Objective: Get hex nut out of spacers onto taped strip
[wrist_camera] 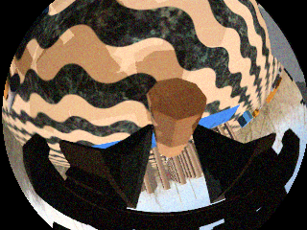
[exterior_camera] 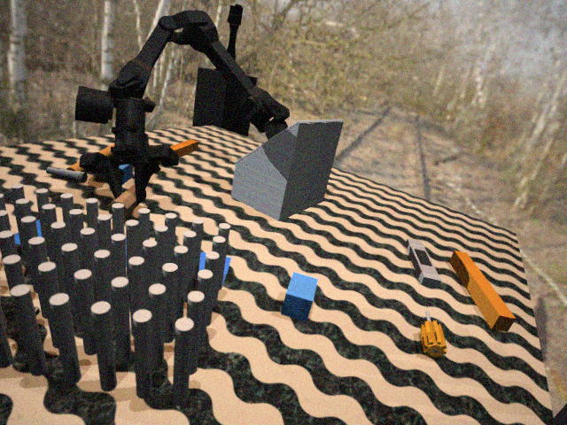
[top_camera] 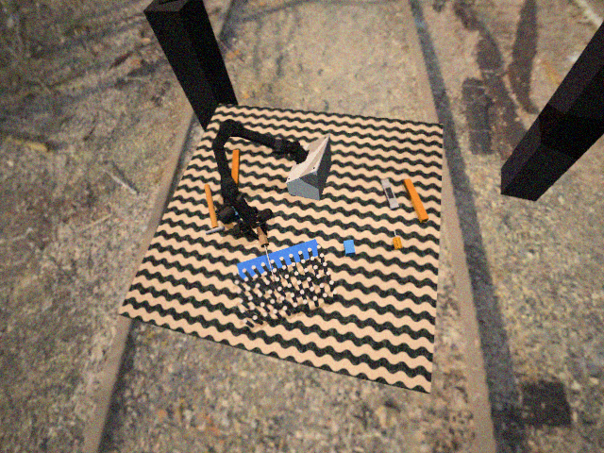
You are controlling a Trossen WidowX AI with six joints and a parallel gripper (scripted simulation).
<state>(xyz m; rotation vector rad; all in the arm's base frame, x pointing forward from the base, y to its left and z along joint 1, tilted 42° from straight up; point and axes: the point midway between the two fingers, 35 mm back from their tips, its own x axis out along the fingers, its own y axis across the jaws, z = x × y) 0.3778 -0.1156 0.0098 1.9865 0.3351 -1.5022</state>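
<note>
My gripper tip is now 7 cm short of the blue taped strip, 9 cm to the right of it and 4 cm above it. From my gripper tip the other things lie so: red-handled tool: 20 cm behind, 29 cm to the right, 3 cm below; small orange screwdriver: 14 cm behind, 57 cm to the left, 2 cm below; hook tool: 9 cm ahead, 6 cm to the left, 1 cm below.
</note>
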